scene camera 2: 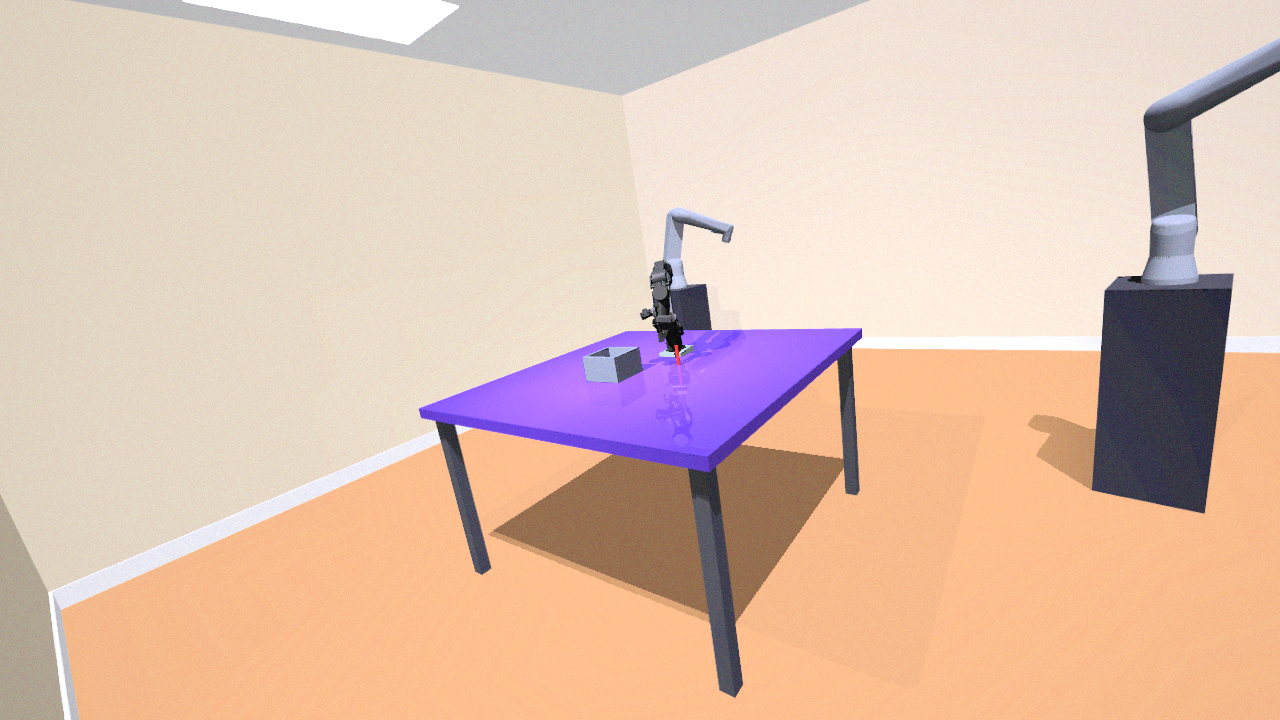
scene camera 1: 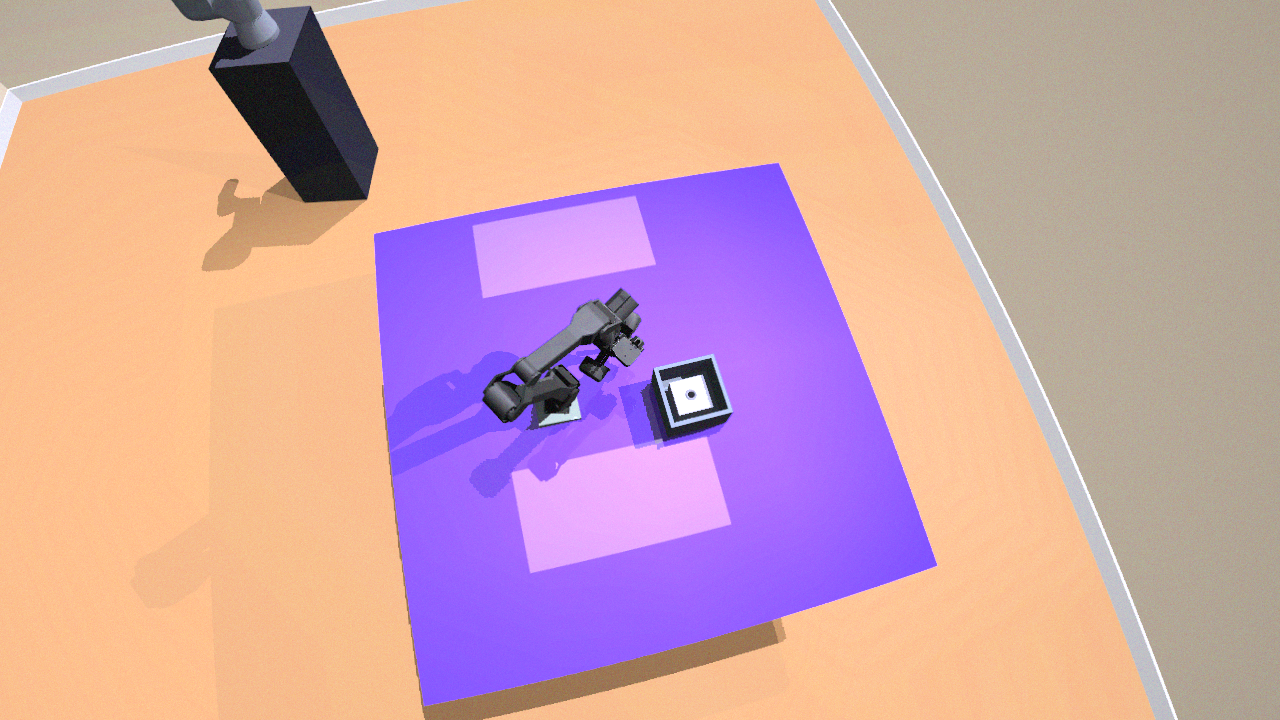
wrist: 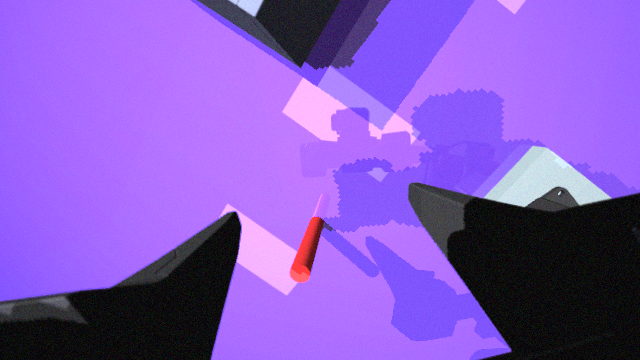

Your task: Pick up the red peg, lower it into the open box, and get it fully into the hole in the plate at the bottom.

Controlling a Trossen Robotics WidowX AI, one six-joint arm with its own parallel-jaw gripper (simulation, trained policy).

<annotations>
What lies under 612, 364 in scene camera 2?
A grey box.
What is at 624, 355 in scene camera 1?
My gripper.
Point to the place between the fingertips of my gripper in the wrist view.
325, 205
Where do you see a red peg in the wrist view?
At 300, 270
</annotations>
